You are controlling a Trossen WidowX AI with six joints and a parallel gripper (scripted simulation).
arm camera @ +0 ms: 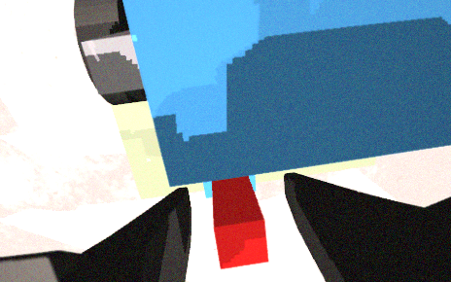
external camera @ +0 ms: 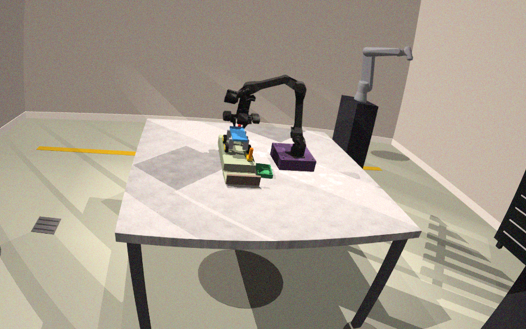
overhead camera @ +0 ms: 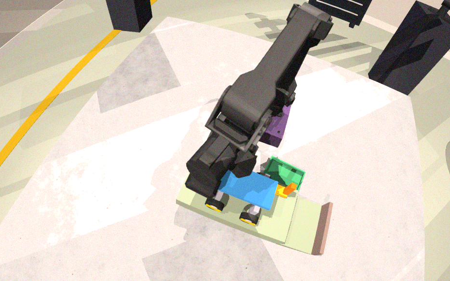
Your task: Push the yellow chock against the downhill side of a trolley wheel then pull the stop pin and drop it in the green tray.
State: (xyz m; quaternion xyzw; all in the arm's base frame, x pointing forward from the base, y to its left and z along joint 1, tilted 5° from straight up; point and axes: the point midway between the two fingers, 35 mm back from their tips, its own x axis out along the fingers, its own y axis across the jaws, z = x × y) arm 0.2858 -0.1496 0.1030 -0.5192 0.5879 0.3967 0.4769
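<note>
Right now the red-headed stop pin is right at my gripper tip. From my gripper tip the other things lie so: blue trolley (30 mm ahead, 90 mm to the left, 20 mm below); then pale green ramp (30 mm ahead, 100 mm to the left, 90 mm below); then yellow chock (10 mm behind, 200 mm to the left, 50 mm below).
</note>
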